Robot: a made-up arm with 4 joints. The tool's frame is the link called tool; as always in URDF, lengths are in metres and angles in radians. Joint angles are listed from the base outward. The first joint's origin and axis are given. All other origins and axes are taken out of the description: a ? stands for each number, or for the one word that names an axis. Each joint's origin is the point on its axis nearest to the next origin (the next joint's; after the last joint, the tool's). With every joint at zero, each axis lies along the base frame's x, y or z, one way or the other. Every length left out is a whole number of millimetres.
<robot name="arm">
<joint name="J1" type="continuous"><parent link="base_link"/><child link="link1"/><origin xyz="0 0.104 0.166"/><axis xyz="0 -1 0"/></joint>
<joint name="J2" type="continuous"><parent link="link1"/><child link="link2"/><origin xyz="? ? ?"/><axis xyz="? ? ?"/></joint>
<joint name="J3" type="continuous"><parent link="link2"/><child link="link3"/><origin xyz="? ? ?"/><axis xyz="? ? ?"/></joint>
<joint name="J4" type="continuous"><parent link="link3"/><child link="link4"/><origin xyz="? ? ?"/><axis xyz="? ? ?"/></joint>
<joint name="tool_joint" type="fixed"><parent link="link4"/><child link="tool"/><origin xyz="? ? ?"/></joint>
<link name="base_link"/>
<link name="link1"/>
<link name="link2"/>
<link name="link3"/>
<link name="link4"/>
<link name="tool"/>
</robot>
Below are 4 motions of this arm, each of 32 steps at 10 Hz.
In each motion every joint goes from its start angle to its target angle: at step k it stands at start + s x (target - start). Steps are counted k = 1, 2, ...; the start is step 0. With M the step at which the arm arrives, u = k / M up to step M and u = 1 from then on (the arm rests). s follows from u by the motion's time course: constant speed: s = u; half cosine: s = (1 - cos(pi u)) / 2; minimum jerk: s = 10 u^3 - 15 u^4 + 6 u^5.
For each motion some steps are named. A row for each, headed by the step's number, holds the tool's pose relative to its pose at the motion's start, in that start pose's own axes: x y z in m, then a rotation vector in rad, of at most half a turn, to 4 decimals.
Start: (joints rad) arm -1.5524 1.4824 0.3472 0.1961
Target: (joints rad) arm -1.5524 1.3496 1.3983 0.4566
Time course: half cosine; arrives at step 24
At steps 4, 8, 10, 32:
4: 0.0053 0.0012 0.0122 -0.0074 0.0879 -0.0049
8: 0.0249 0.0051 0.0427 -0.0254 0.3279 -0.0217
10: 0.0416 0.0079 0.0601 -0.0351 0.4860 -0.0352
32: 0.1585 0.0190 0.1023 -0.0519 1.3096 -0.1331

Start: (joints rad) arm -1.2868 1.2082 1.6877 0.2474
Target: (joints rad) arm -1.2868 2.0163 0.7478 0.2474
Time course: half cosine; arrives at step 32
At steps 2, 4, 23, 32:
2: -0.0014 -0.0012 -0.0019 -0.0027 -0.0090 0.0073
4: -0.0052 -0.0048 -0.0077 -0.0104 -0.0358 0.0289
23: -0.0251 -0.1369 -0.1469 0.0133 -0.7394 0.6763
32: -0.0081 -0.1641 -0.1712 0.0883 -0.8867 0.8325

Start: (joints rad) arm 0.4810 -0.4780 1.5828 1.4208
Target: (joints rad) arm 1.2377 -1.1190 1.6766 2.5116
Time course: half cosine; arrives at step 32
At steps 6, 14, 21, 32:
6: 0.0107 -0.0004 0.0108 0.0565 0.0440 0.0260
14: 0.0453 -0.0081 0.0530 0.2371 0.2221 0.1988
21: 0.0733 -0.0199 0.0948 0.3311 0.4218 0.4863
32: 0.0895 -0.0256 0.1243 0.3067 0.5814 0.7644

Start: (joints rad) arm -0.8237 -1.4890 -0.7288 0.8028
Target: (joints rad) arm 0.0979 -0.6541 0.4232 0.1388
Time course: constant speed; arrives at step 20
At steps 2, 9, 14, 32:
2: -0.0015 0.0112 0.0223 0.0920 0.0374 -0.0828
9: -0.0026 0.0272 0.0998 0.4375 0.1030 -0.3276
14: -0.0115 0.0183 0.1450 0.6930 0.0829 -0.4531
32: -0.0412 -0.0019 0.1763 0.9851 -0.0185 -0.5427

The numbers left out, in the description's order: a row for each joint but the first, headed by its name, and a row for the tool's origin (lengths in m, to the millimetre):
J2: xyz -0.002 0 0.098, axis 1 0 0
J3: xyz 0 0.143 0.003, axis 0 1 0
J4: xyz -0.098 0 -0.01, axis 0 1 0
tool: xyz -0.078 0 0.07

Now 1 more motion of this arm.
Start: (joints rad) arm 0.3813 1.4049 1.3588 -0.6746
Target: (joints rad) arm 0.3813 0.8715 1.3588 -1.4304
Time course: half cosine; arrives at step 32
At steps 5, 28, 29, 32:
5: -0.0001 0.0062 -0.0071 -0.0248 -0.0446 -0.0194
28: 0.0309 0.0617 -0.1402 -0.4976 -0.7107 -0.1653
29: 0.0319 0.0619 -0.1428 -0.5076 -0.7224 -0.1651
32: 0.0333 0.0620 -0.1462 -0.5206 -0.7375 -0.1647

